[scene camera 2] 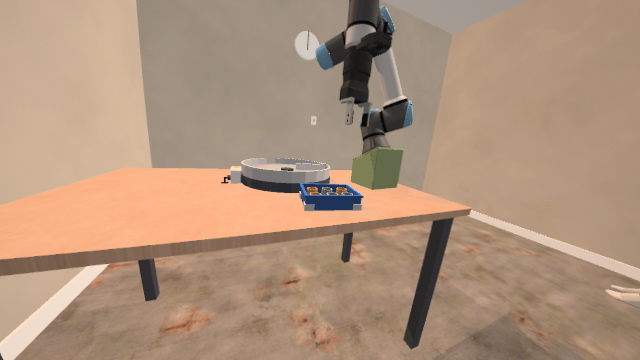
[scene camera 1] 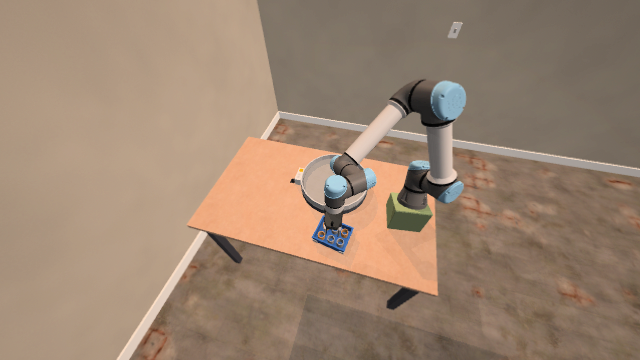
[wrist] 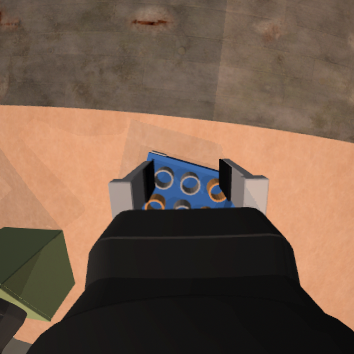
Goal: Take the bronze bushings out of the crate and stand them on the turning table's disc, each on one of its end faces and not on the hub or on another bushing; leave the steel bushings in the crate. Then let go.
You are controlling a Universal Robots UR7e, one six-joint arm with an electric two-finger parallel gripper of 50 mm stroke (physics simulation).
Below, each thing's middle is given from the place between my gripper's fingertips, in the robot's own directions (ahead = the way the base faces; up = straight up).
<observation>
My hand is 23 cm above the blue crate (scene camera 2: 310, 202), 10 cm to the left of it and 1 cm short of it. Also, from my hand: turning table disc (scene camera 1: 314, 180) 45 cm to the right, 21 cm below, 7 cm ahead.
</observation>
